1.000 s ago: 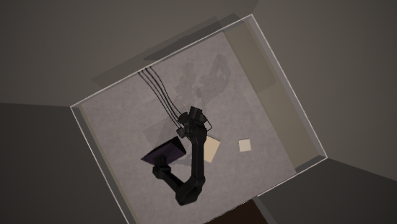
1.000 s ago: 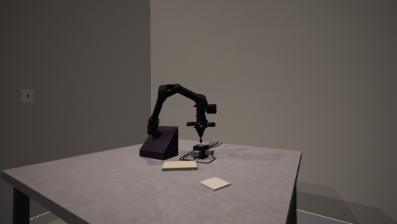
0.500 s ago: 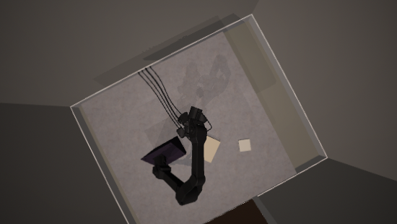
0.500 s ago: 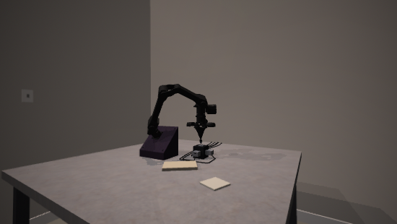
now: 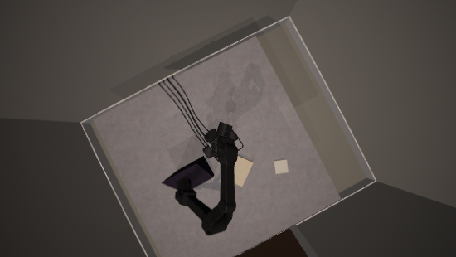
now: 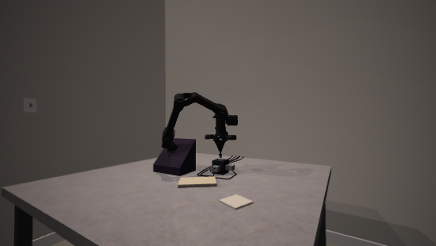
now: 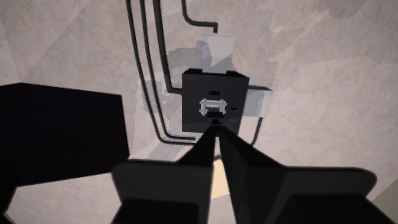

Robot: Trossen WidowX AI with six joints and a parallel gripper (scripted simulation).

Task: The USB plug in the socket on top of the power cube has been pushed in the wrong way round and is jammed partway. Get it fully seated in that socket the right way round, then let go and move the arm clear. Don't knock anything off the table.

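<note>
The USB socket is 6 cm below my gripper tip. The rest, counted from my gripper tip: tan slab: 2 cm ahead, 24 cm to the right, 12 cm below; dark USB plug: 2 cm below; tan square tile: 28 cm ahead, 34 cm to the right, 12 cm below.
</note>
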